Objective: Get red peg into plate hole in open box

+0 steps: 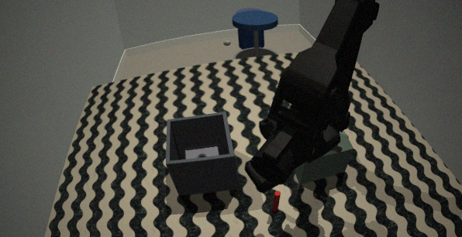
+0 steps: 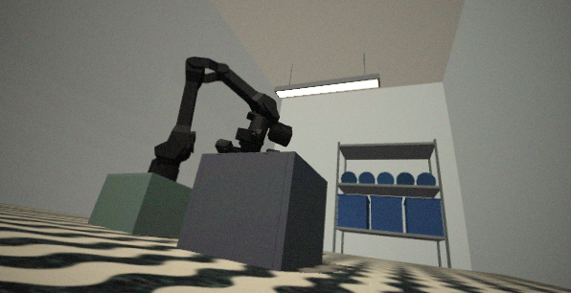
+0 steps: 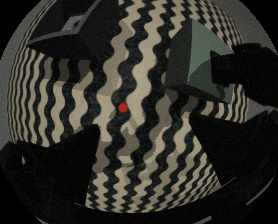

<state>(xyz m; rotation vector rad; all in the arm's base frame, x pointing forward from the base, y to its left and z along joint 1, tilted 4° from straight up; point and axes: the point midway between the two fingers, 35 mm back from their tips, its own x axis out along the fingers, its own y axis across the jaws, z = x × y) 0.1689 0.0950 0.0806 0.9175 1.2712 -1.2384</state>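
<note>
Now: gripper tip 120 mm above the red peg and 20 mm short of it. Round my gripper tip: plate: 200 mm to the right, 150 mm ahead, 110 mm below.
</note>
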